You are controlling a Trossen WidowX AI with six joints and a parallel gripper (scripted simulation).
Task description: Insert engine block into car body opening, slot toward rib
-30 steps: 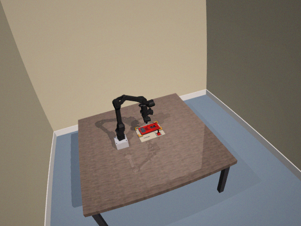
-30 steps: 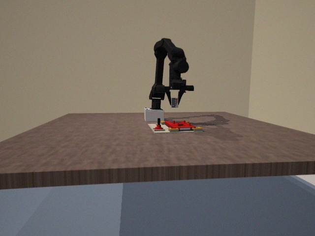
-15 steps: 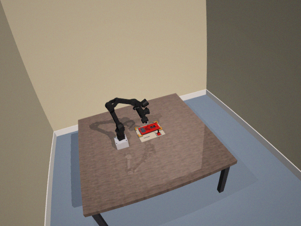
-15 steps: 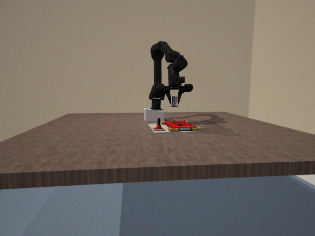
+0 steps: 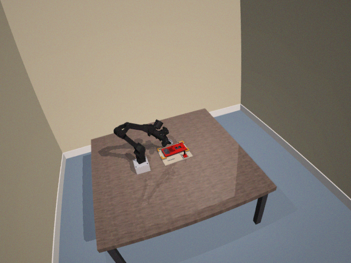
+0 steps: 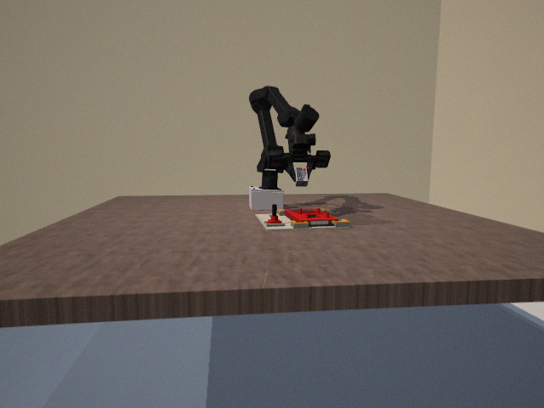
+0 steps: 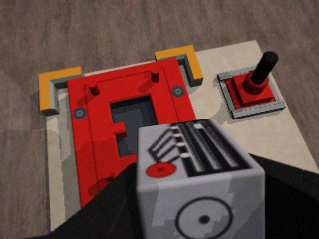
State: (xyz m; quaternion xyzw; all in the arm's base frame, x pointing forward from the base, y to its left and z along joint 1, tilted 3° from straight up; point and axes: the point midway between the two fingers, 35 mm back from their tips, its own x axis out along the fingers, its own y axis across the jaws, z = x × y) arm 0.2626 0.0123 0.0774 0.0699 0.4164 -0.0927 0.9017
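Right now the black post is 70 mm ahead of my gripper tip, 100 mm to the right of it and 80 mm below it. From my gripper tip the other things lie so: grey engine block 10 mm behind, 10 mm above.
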